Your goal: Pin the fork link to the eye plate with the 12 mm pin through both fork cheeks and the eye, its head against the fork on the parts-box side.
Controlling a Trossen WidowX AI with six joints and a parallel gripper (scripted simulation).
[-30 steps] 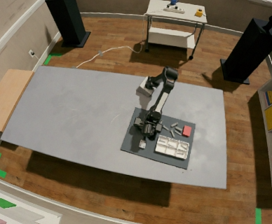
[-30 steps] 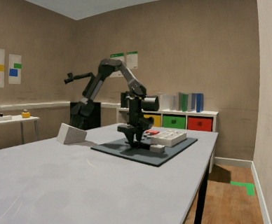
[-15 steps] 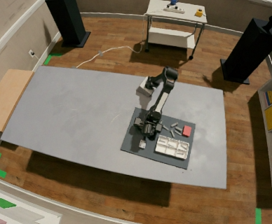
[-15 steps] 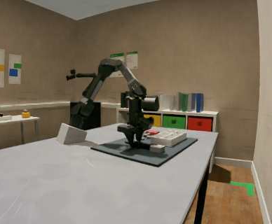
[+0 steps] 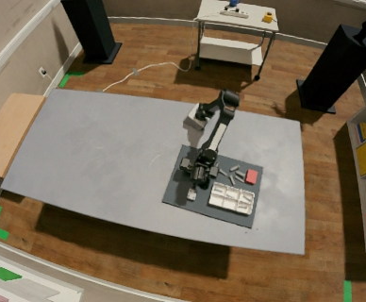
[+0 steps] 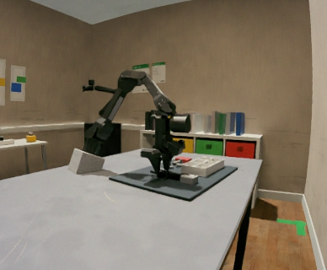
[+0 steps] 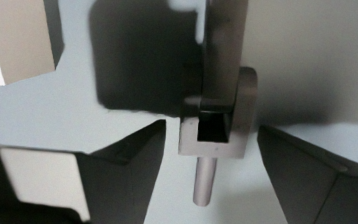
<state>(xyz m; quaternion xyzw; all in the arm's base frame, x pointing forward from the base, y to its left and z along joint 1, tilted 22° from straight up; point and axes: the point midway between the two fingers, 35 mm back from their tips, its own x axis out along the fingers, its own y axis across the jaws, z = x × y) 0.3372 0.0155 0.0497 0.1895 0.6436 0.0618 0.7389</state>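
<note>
The fork link is 4 cm below my hand. Round my hand: eye plate 4 cm below, 4 cm ahead, 1 cm to the right; mat 10 cm to the left, 5 cm below, 4 cm ahead; grey block 11 cm ahead, 3 cm below, 2 cm to the right.
</note>
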